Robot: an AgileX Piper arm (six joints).
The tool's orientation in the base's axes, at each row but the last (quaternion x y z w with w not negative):
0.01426, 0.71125, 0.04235, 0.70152
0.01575, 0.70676, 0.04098, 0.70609
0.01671, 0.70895, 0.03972, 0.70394
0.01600, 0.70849, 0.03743, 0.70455
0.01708, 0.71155, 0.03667, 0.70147
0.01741, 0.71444, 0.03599, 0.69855
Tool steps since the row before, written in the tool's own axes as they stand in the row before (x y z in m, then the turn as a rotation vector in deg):
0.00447, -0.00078, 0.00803, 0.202, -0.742, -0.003
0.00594, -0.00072, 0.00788, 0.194, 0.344, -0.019
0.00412, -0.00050, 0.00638, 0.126, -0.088, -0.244
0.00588, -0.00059, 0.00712, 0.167, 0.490, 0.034
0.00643, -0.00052, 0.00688, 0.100, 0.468, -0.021
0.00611, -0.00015, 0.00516, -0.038, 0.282, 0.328
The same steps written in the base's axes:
0.00798, -0.00010, -0.00462, 0.023, -0.723, -0.261
0.00789, 0.00004, -0.00597, -0.032, 0.358, -0.166
0.00636, 0.00004, -0.00418, -0.242, -0.086, -0.131
0.00709, 0.00007, -0.00594, 0.018, 0.502, -0.130
0.00679, 0.00016, -0.00654, -0.035, 0.473, -0.064
0.00502, 0.00045, -0.00621, 0.322, 0.287, 0.052

